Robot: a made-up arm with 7 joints.
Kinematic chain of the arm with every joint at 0, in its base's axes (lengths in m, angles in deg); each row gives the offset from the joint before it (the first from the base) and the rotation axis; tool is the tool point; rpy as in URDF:
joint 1: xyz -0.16 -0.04 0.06 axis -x
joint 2: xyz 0.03 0.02 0 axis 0.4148 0.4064 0.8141
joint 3: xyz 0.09 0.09 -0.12 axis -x
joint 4: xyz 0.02 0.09 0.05 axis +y
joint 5: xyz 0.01 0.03 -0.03 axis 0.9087 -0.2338 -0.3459
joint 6: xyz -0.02 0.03 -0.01 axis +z
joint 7: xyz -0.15 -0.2 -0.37 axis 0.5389 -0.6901 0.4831
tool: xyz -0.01 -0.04 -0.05 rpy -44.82 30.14 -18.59
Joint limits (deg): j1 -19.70..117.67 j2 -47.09..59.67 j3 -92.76..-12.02 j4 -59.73..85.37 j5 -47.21..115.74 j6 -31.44..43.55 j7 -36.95..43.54
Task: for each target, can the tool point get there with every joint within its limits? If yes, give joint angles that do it. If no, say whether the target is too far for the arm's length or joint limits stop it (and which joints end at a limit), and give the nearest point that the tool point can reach.
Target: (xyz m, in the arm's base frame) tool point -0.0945 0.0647 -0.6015
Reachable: yes | joints 61.13 12.59 -58.74 -31.04 15.29 -21.76 -5.64
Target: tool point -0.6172 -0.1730 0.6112
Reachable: no: joint limits stop it (at a limit: joint 1, joint 2, joint 4, joint 6) | nearest point -0.5349 -0.1057 0.5168 | short by 0.142 m
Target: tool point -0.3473 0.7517 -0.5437
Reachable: no: too far | nearest point -0.2969 0.5719 -0.4066 | short by 0.232 m
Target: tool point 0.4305 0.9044 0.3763
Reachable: no: too far | nearest point 0.2408 0.6112 0.2480 | short by 0.372 m
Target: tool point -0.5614 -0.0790 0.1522
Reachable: yes | joints 72.16 42.16 -47.81 57.85 7.76 -9.79 -1.66
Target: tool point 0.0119 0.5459 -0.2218
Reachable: yes | joints 22.63 17.85 -73.40 -31.93 30.37 1.75 20.95
